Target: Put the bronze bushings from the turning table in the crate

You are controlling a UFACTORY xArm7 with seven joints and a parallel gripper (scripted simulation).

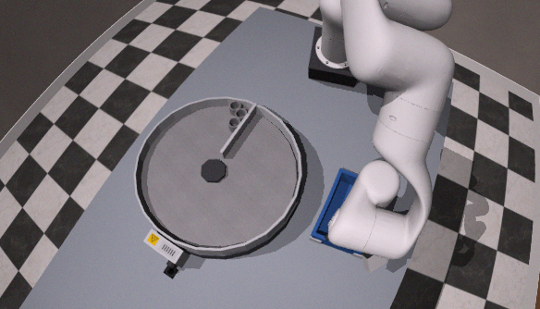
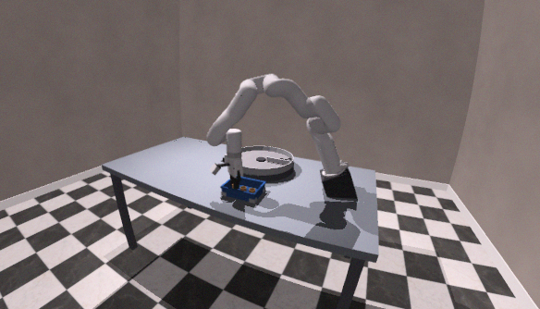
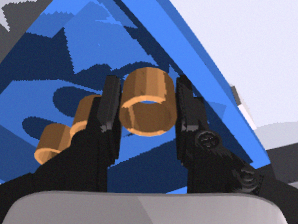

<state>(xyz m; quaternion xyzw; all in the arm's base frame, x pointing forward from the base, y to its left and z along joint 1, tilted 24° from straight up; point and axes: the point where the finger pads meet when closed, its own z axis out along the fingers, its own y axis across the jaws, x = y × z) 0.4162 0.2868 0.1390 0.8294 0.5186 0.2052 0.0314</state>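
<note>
The blue crate lies 5 cm behind my hand, 1 cm to the right of it and 2 cm below it. Round my hand: turning table 8 cm ahead, 34 cm to the right, 1 cm above.
</note>
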